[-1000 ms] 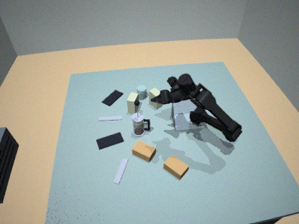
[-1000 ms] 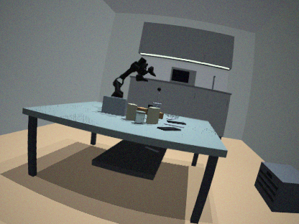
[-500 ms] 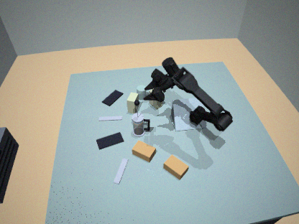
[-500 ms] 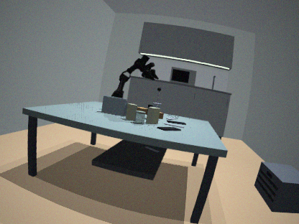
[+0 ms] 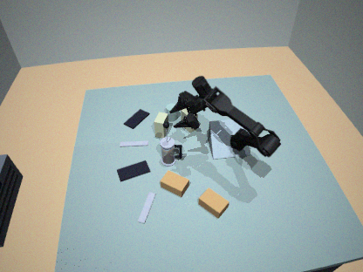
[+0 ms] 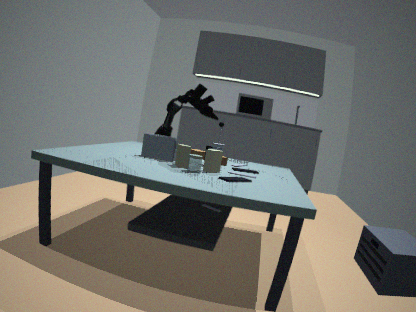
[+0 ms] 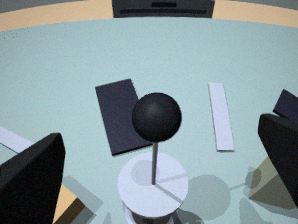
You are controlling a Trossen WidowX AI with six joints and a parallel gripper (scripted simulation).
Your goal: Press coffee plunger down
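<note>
Right now my gripper tip is 10 mm short of the coffee press and 150 mm above it. Also, from my gripper tip: pale cup (10 mm behind, 310 mm to the right, 230 mm below).
</note>
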